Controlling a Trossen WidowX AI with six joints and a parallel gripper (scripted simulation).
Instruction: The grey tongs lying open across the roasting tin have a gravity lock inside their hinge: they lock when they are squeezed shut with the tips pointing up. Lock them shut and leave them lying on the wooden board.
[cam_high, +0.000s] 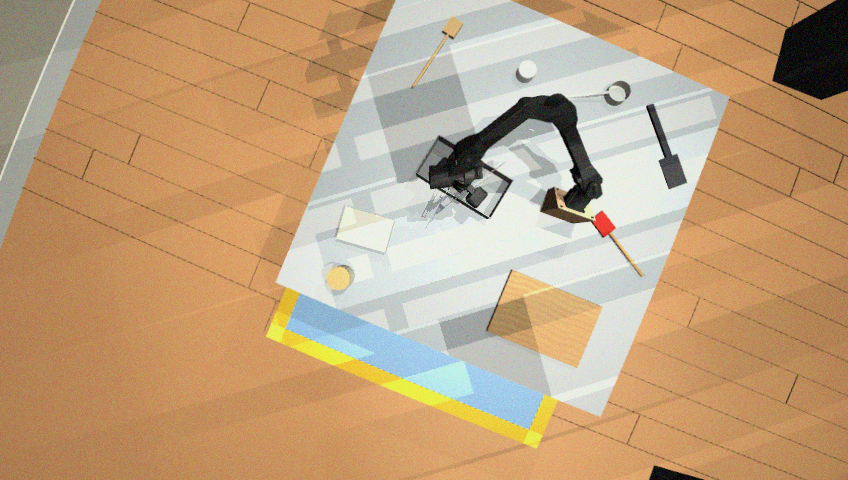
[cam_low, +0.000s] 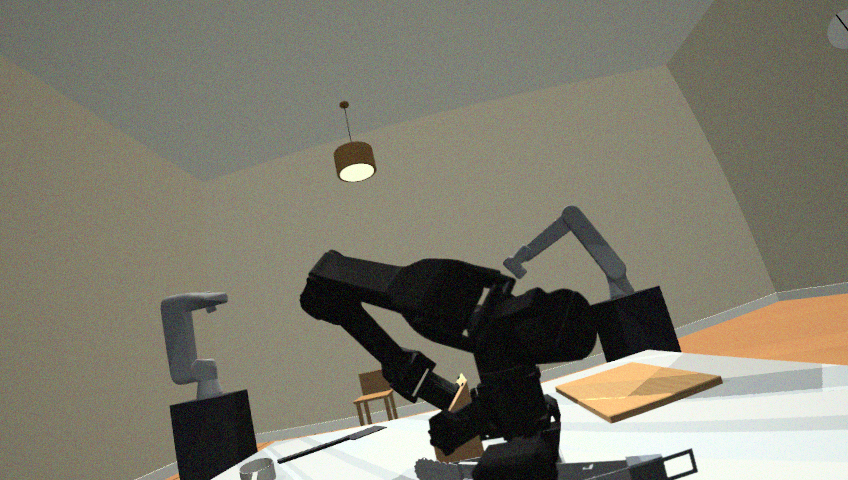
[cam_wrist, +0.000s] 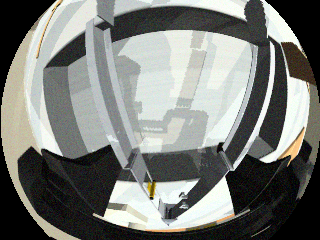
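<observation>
Right now my gripper tip is 40 mm to the left of the roasting tin, 10 mm past it and 10 mm above it. Round my gripper tip: red-headed spatula: 610 mm behind, 30 mm below, 10 mm to the right; then cream tile: 260 mm ahead, 240 mm to the left, 20 mm below; then wooden board: 450 mm behind, 350 mm to the left, 30 mm below.
</observation>
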